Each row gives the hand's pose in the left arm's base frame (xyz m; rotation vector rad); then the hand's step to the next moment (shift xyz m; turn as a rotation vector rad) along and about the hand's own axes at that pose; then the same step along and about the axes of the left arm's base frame.
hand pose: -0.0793 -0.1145 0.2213 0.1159 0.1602 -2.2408
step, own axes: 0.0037 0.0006 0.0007 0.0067 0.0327 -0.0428
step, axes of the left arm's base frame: -0.0019 -0.0033 0.0001 0.0226 -0.0188 -0.0457
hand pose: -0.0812 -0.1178 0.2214 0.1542 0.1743 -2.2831
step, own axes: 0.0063 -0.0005 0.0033 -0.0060 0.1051 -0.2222
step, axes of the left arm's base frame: -0.0047 -0.0049 0.0022 0.0952 -0.0251 -0.2253
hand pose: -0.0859 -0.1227 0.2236 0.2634 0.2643 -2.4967
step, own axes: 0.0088 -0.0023 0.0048 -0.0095 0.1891 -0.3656
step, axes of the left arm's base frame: -0.0090 -0.0042 0.0027 0.1659 -0.0544 -0.3729
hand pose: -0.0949 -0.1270 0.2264 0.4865 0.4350 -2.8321
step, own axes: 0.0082 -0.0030 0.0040 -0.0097 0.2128 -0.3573
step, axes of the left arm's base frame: -0.0095 0.0000 0.0014 0.1702 -0.0791 -0.3712
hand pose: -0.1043 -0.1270 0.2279 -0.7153 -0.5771 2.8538
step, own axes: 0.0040 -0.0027 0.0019 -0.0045 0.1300 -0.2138
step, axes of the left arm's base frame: -0.0043 0.0028 0.0009 0.1006 -0.0495 -0.2237
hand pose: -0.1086 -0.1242 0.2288 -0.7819 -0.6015 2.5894
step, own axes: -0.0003 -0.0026 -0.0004 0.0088 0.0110 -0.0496
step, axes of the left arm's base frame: 0.0010 0.0022 0.0011 0.0199 0.0091 -0.0467
